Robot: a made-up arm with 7 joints. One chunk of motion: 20 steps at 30 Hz.
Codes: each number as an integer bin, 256 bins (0 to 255) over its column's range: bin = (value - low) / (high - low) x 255, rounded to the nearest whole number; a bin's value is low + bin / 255 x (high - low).
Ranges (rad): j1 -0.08..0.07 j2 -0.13..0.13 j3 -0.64..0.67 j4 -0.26..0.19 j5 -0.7..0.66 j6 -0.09..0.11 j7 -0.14..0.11
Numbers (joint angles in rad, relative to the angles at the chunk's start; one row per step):
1: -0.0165 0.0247 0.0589 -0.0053 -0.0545 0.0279 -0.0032
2: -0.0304 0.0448 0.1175 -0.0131 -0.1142 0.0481 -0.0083
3: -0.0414 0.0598 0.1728 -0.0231 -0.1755 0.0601 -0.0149
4: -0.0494 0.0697 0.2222 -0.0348 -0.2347 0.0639 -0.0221
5: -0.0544 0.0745 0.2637 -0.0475 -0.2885 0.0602 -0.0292
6: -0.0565 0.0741 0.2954 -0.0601 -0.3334 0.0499 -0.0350
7: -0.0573 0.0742 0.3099 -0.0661 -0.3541 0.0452 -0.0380
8: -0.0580 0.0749 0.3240 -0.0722 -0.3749 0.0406 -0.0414
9: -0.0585 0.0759 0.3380 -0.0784 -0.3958 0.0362 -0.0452
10: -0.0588 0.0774 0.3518 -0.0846 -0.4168 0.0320 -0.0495
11: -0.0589 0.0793 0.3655 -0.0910 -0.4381 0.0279 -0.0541
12: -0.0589 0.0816 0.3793 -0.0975 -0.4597 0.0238 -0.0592
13: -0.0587 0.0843 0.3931 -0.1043 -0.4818 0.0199 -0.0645
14: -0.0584 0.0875 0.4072 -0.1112 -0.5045 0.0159 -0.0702
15: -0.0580 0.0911 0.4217 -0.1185 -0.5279 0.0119 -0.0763
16: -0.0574 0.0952 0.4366 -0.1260 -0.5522 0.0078 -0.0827
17: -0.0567 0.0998 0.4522 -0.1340 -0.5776 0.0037 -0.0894
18: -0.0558 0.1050 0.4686 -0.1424 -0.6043 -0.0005 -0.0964
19: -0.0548 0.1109 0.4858 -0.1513 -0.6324 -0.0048 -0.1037
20: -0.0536 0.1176 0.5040 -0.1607 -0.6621 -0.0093 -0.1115
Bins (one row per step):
1: 108 152 136 144 121 150 140
2: 84 171 147 140 110 176 134
3: 66 186 158 134 98 191 128
4: 52 196 168 128 87 196 120
5: 44 201 176 120 77 192 113
6: 40 200 182 113 69 178 107
7: 39 200 185 110 65 172 104
8: 37 201 188 106 61 167 101
9: 37 202 190 103 57 161 97
10: 36 203 193 99 53 156 92
11: 36 205 196 96 49 150 88
12: 36 208 198 92 45 145 82
13: 36 210 201 88 41 140 77
14: 37 213 204 84 37 135 71
15: 37 217 207 80 32 130 65
16: 38 221 210 76 28 125 58
17: 40 225 213 71 23 119 52
18: 41 230 216 67 18 114 44
19: 43 236 219 62 13 109 37
20: 45 243 223 56 7 103 29

